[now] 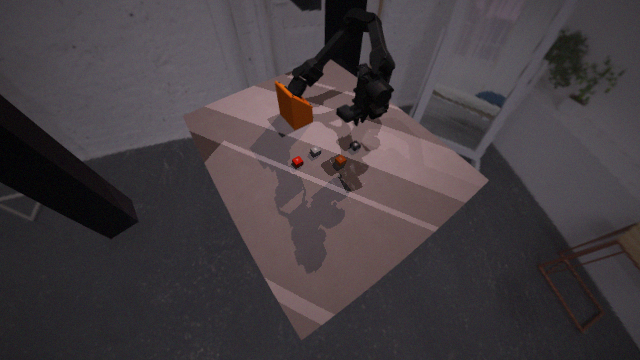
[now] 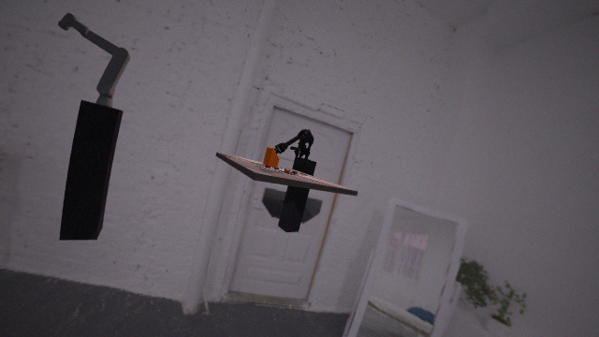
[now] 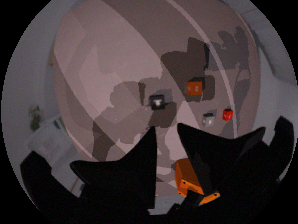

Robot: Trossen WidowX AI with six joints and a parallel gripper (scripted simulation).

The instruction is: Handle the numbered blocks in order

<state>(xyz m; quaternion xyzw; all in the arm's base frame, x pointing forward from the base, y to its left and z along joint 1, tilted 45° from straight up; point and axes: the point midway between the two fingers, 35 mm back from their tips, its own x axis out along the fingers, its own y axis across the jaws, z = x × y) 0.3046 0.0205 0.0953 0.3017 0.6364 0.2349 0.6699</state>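
The red block lies 80 mm behind my gripper tip, 240 mm to the right of it and 120 mm below it. From my gripper tip the other things lie so: orange block 20 mm ahead, 100 mm to the right, 120 mm below.
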